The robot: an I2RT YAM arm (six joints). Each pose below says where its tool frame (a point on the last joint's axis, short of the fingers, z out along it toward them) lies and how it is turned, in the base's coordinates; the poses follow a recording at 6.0 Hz.
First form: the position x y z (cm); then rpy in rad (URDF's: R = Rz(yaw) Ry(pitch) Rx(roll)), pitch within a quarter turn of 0, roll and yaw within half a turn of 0.
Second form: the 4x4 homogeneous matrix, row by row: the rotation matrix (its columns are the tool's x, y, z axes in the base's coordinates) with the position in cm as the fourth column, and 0 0 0 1 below. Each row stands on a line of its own. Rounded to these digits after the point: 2 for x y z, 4 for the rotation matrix.
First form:
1: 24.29, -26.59, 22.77, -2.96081, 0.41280, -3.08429
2: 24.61, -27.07, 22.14, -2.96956, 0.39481, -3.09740
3: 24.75, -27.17, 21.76, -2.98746, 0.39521, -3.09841
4: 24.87, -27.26, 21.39, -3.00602, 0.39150, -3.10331
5: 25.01, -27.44, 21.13, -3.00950, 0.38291, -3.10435
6: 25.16, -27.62, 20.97, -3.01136, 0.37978, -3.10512
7: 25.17, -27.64, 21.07, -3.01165, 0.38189, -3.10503
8: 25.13, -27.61, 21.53, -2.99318, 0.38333, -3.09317
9: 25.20, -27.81, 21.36, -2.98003, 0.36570, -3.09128
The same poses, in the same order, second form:
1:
-0.9145, 0.0157, 0.4043, 24.29
-0.0525, 0.9862, -0.1569, -26.59
-0.4012, -0.1647, -0.9011, 22.77
0, 0, 0, 1

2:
-0.9222, 0.0223, 0.3861, 24.61
-0.0408, 0.9872, -0.1543, -27.07
-0.3846, -0.1580, -0.9094, 22.14
0, 0, 0, 1

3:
-0.9221, 0.0164, 0.3867, 24.75
-0.0398, 0.9898, -0.1370, -27.17
-0.3850, -0.1417, -0.9120, 21.76
0, 0, 0, 1

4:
-0.9237, 0.0136, 0.3830, 24.87
-0.0354, 0.9921, -0.1206, -27.26
-0.3816, -0.1249, -0.9159, 21.39
0, 0, 0, 1

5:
-0.9269, 0.0123, 0.3750, 25.01
-0.0345, 0.9924, -0.1178, -27.44
-0.3736, -0.1222, -0.9195, 21.13
0, 0, 0, 1

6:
-0.9281, 0.0120, 0.3721, 25.16
-0.0339, 0.9926, -0.1164, -27.62
-0.3707, -0.1206, -0.9209, 20.97
0, 0, 0, 1

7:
-0.9273, 0.0120, 0.3740, 25.17
-0.0339, 0.9927, -0.1160, -27.64
-0.3727, -0.1202, -0.9201, 21.07
0, 0, 0, 1

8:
-0.9263, 0.0074, 0.3766, 25.13
-0.0449, 0.9905, -0.1298, -27.61
-0.3740, -0.1371, -0.9172, 21.53
0, 0, 0, 1

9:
-0.9327, 0.0078, 0.3606, 25.20
-0.0470, 0.9886, -0.1429, -27.81
-0.3576, -0.1502, -0.9217, 21.36
0, 0, 0, 1

